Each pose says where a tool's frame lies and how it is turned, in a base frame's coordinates. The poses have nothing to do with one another.
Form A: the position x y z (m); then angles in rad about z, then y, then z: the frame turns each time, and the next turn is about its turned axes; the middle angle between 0 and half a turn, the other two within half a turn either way.
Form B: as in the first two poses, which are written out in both.
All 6 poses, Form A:
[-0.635 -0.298 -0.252 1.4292 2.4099 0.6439]
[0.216 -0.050 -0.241 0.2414 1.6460 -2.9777]
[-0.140 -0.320 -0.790 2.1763 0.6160 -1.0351]
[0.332 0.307 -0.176 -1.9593 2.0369 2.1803]
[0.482 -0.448 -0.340 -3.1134 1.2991 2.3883]
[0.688 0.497 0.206 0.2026 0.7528 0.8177]
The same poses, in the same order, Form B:
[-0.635 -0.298 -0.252 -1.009 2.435 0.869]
[0.216 -0.050 -0.241 -2.120 -0.082 -1.928]
[-0.140 -0.320 -0.790 -0.649 -0.023 1.103]
[0.332 0.307 -0.176 1.791 -0.976 0.139]
[0.482 -0.448 -0.340 0.504 -1.225 -0.618]
[0.688 0.497 0.206 0.238 0.748 0.970]

